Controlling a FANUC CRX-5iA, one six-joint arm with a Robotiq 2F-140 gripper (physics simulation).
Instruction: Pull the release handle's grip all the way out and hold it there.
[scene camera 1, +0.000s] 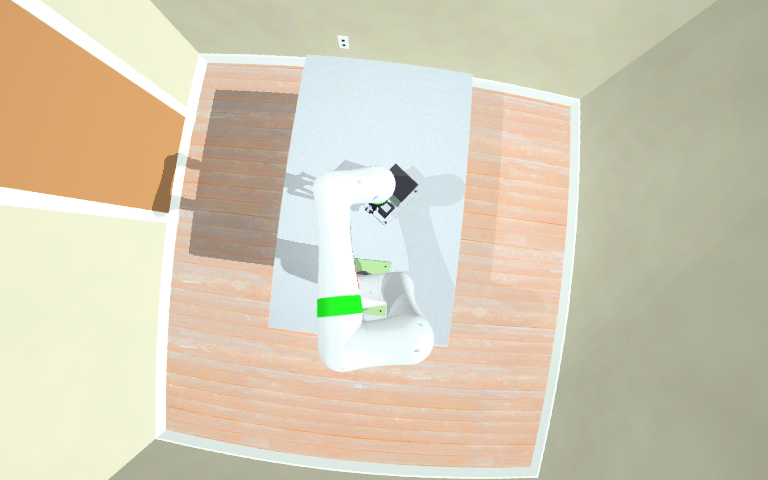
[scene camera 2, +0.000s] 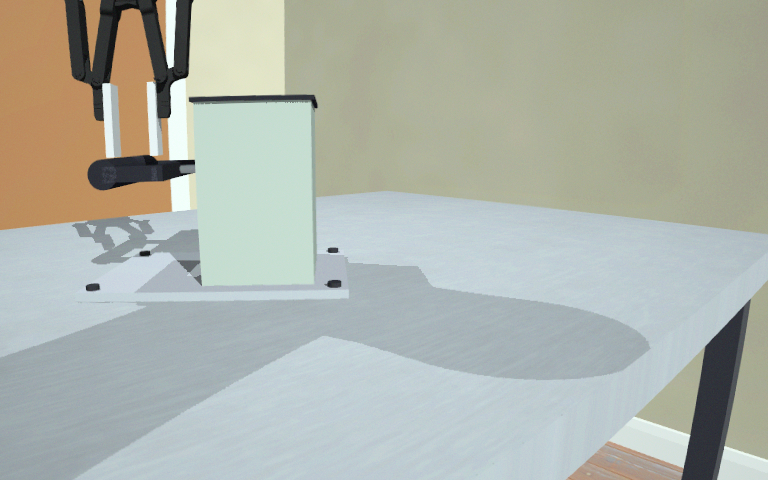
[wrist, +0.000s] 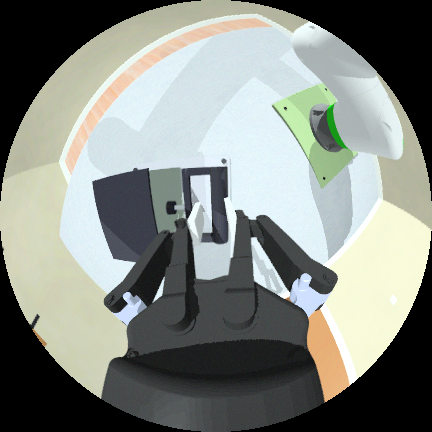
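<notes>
The release handle's black grip (scene camera 2: 103, 174) (wrist: 219, 190) is a round bar on a rectangular frame. It stands out sideways from a pale green housing (scene camera 2: 257, 192) (wrist: 166, 195) with a dark top. The frame is close to the housing, and a short piece of grey rod (scene camera 2: 187, 168) shows between them in scene camera 2. My gripper (scene camera 2: 133, 153) (wrist: 213, 209) points down, partly open and empty. Its white fingertips are just above the handle in scene camera 2, and the grip bar shows between them in the wrist view. The arm hides most of the gripper in scene camera 1.
The housing stands on a pale base plate (scene camera 2: 212, 295) with black bolts, on the light grey table (scene camera 1: 385, 113) (scene camera 2: 509, 260). My white arm (scene camera 1: 335, 249) reaches over the table from its green mounting plate (scene camera 1: 373, 266) (wrist: 300, 120). A small black knob (wrist: 171, 207) is on the housing's handle side.
</notes>
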